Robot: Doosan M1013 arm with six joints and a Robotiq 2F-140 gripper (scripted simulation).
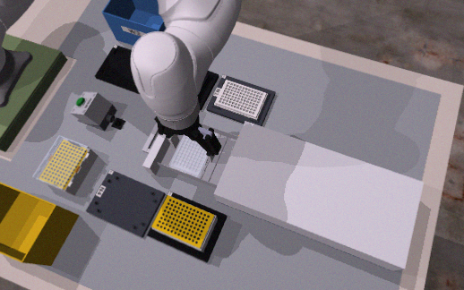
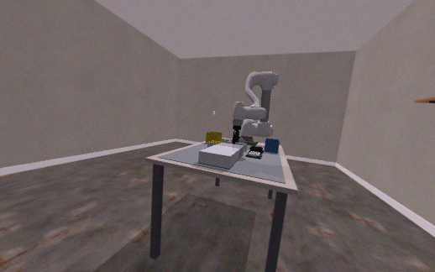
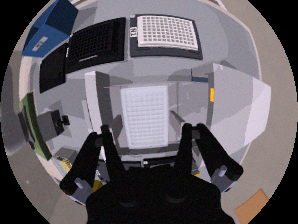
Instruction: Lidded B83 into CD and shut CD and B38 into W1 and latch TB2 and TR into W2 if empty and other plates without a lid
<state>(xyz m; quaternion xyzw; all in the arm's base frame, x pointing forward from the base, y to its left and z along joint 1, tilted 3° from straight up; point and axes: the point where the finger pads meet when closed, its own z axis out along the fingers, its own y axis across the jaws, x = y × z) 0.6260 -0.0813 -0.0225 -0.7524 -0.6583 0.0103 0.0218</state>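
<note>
The flat grey lid is 1 cm below my hand. From my hand the other things lie so: cooler CD (17 cm ahead, 2 cm to the right, 1 cm below); then clear assay plate (2 cm below); then cooler drawer (3 cm ahead, 2 cm below).
</note>
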